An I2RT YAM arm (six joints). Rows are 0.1 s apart.
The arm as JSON. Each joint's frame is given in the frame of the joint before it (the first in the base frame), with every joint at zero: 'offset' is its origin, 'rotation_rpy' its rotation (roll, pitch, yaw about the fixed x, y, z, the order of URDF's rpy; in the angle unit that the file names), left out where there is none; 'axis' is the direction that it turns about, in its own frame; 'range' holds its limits. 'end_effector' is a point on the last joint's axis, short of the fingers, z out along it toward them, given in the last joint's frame.
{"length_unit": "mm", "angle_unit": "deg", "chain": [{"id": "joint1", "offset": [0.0, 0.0, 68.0], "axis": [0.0, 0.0, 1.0], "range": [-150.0, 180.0]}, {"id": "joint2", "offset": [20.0, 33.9, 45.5], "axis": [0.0, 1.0, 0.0], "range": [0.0, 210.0]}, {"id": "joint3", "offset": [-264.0, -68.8, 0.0], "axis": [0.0, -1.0, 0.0], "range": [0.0, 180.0]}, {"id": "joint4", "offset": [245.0, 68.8, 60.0], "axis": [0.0, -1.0, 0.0], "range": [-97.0, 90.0]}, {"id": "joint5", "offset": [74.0, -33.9, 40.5], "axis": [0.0, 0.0, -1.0], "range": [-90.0, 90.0]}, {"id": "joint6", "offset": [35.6, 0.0, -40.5], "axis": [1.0, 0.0, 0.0], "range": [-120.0, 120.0]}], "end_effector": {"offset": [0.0, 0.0, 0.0], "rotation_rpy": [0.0, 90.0, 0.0]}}
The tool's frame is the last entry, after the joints.
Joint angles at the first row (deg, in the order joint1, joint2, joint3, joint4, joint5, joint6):
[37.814, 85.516, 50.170, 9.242, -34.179, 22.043]
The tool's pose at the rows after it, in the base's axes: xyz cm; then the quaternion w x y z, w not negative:
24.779 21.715 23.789 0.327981 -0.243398 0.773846 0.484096
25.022 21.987 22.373 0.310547 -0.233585 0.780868 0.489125
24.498 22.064 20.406 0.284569 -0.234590 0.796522 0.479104
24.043 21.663 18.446 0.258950 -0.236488 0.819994 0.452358
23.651 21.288 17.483 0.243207 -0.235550 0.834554 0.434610
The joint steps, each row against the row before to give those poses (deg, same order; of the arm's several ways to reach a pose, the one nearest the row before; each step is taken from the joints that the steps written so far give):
[0.001, 0.400, -1.283, 5.518, 0.724, 3.658]
[0.060, 2.299, -0.943, 2.140, -0.603, 1.629]
[0.673, 1.475, -2.017, -0.331, 0.077, -0.472]
[0.039, 1.132, -1.623, -3.027, 1.012, -2.181]
[-0.004, 0.163, -0.978, -2.379, 0.886, -1.123]

